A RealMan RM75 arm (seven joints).
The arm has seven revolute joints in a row. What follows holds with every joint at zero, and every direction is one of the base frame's. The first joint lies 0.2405 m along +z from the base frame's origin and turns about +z. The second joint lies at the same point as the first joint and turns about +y. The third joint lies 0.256 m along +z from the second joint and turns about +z. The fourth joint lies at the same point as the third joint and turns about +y. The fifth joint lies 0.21 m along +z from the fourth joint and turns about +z. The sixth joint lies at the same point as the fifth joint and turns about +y. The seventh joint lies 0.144 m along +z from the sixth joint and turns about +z. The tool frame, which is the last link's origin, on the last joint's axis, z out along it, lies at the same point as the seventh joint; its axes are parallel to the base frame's.
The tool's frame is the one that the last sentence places.
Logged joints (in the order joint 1, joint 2, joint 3, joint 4, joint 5, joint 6, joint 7), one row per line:
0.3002 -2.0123 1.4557 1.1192 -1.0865 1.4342 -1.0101
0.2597 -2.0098 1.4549 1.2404 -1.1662 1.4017 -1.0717
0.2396 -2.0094 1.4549 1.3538 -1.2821 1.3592 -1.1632
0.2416 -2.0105 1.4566 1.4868 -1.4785 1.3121 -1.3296
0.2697 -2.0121 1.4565 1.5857 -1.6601 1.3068 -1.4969
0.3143 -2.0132 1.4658 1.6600 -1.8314 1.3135 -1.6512
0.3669 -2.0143 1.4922 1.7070 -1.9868 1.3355 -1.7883
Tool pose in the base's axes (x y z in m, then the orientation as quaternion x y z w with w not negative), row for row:
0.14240 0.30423 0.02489 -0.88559 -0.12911 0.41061 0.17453
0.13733 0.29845 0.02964 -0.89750 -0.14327 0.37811 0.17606
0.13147 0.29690 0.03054 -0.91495 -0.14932 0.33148 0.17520
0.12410 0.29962 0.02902 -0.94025 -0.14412 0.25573 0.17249
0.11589 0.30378 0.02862 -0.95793 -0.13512 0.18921 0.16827
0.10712 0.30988 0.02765 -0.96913 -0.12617 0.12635 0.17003
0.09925 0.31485 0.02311 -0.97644 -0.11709 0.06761 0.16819
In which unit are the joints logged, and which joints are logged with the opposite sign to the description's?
The joints are logged in radians. Opposite sign: joint 2, joint 3, joint 4, joint 6, joint 7.
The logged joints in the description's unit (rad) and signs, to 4 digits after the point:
0.3002 2.0123 -1.4557 -1.1192 -1.0865 -1.4342 1.0101
0.2597 2.0098 -1.4549 -1.2404 -1.1662 -1.4017 1.0717
0.2396 2.0094 -1.4549 -1.3538 -1.2821 -1.3592 1.1632
0.2416 2.0105 -1.4566 -1.4868 -1.4785 -1.3121 1.3296
0.2697 2.0121 -1.4565 -1.5857 -1.6601 -1.3068 1.4969
0.3143 2.0132 -1.4658 -1.6600 -1.8314 -1.3135 1.6512
0.3669 2.0143 -1.4922 -1.7070 -1.9868 -1.3355 1.7883

